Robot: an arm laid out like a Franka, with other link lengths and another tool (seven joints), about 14 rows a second.
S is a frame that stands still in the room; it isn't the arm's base.
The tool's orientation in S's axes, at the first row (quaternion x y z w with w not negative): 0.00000, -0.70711, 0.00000, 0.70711
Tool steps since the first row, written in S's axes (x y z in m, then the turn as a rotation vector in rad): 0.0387, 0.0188, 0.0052, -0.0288, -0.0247, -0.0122; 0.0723, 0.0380, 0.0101, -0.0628, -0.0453, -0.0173; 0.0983, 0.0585, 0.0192, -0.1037, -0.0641, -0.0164; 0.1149, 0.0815, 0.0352, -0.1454, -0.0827, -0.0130; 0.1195, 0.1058, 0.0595, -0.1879, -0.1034, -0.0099; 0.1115, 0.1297, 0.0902, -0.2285, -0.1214, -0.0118; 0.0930, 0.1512, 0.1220, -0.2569, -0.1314, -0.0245
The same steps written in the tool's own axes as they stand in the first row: 0.0052, 0.0188, -0.0387, -0.0122, -0.0247, 0.0288; 0.0101, 0.0380, -0.0723, -0.0173, -0.0453, 0.0628; 0.0192, 0.0585, -0.0983, -0.0164, -0.0641, 0.1037; 0.0352, 0.0815, -0.1149, -0.0130, -0.0827, 0.1454; 0.0595, 0.1058, -0.1195, -0.0099, -0.1034, 0.1879; 0.0902, 0.1297, -0.1115, -0.0118, -0.1214, 0.2285; 0.1220, 0.1512, -0.0930, -0.0245, -0.1314, 0.2569
